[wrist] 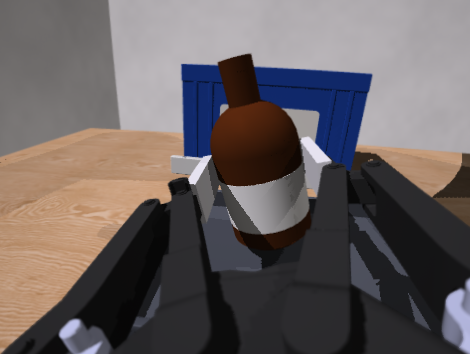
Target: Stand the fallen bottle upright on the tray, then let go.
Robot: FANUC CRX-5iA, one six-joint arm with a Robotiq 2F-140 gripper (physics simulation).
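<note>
The brown bottle with a white label band is in the middle of the wrist view. Its neck points up and leans a little to the left in the picture. My gripper is shut on the bottle, with one pale finger pad on each side of it near the top of the label. The grey tray shows below and behind the bottle's base, partly hidden by the gripper's dark linkages. A dark shadow lies on the tray by the base. I cannot tell whether the base touches the tray.
A blue crate with a pale panel stands behind the bottle on the wooden table. A small white bar shows beside the left finger, in front of the crate. Grey walls rise behind the table.
</note>
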